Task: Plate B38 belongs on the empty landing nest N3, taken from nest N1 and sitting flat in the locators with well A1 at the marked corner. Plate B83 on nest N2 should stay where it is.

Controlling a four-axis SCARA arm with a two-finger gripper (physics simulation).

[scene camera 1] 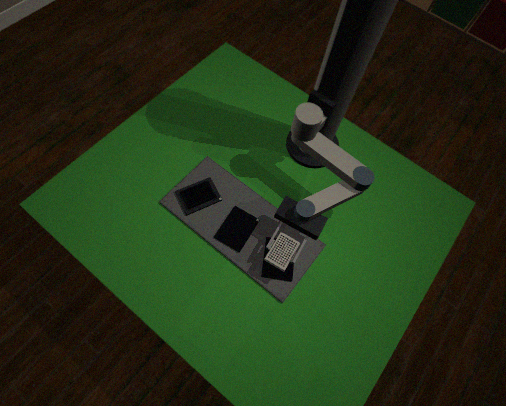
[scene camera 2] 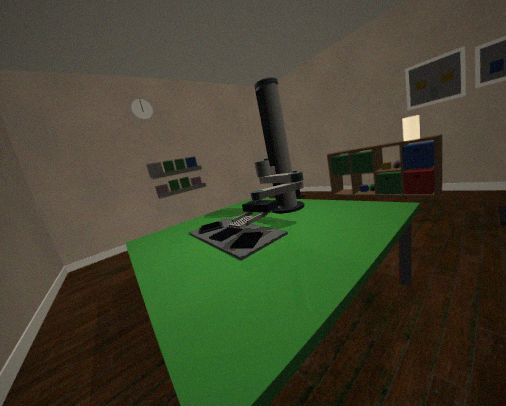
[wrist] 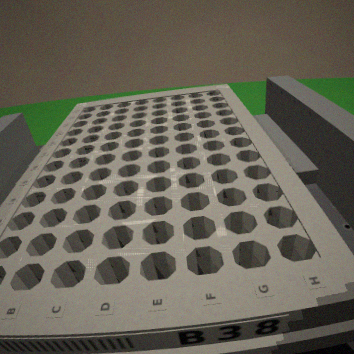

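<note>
My gripper (scene camera 1: 286, 243) (scene camera 2: 246, 219) (wrist: 145, 115) is shut on the white 96-well plate B38 (scene camera 1: 282, 251) (scene camera 2: 240, 221) (wrist: 158, 185), with a finger along each long side. The plate is raised above the deck and looks roughly level; in scene camera 1 it is turned relative to the black nest (scene camera 1: 278, 272) (scene camera 2: 247, 240) below it. The label B38 and row letters B to H show in the wrist view; corner A is cut off. The middle nest (scene camera 1: 236, 229) (scene camera 2: 225, 234) looks flat and black. The far-left nest position holds a taller dark rimmed block (scene camera 1: 198, 195) (scene camera 2: 210, 227). Its label and the nest labels are unreadable.
The grey deck (scene camera 1: 207, 167) (scene camera 2: 241, 256) carries the nests and lies on the green table top (scene camera 1: 125, 260) (scene camera 2: 250, 310). The arm's column (scene camera 1: 350, 55) (scene camera 2: 275, 125) stands behind the deck. The arm's shadows fall on the table and deck.
</note>
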